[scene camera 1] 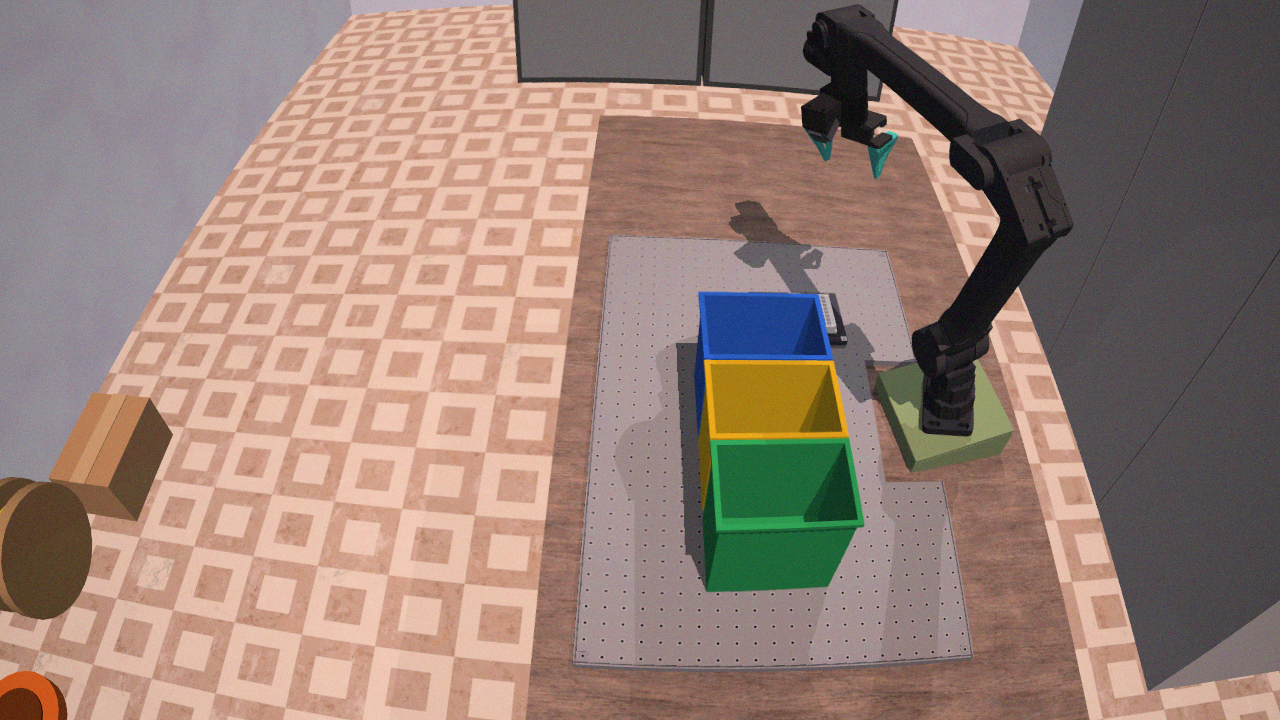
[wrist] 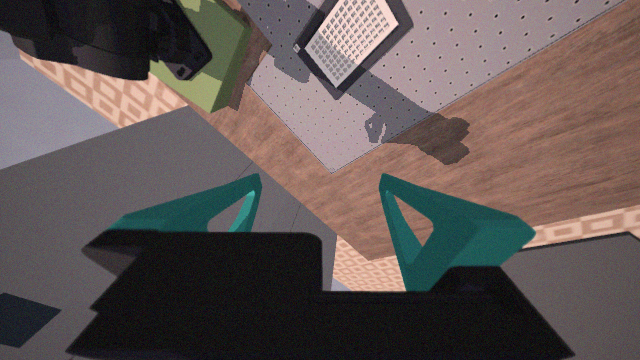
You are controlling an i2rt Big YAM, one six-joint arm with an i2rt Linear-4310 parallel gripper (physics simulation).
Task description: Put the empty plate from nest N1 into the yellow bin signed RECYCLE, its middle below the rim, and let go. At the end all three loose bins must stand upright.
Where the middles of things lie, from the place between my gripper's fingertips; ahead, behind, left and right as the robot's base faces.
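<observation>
The blue bin (scene camera 1: 733,325) is where I start: my gripper is 10 cm short of it, 29 cm to the right of it and 19 cm above it. The green bin (scene camera 1: 779,514) is 3 cm ahead of my hand, 55 cm to the left of it and 19 cm below it. As for the yellow bin (scene camera 1: 744,399), it is 6 cm ahead of my hand, 42 cm to the left of it and 19 cm below it.
</observation>
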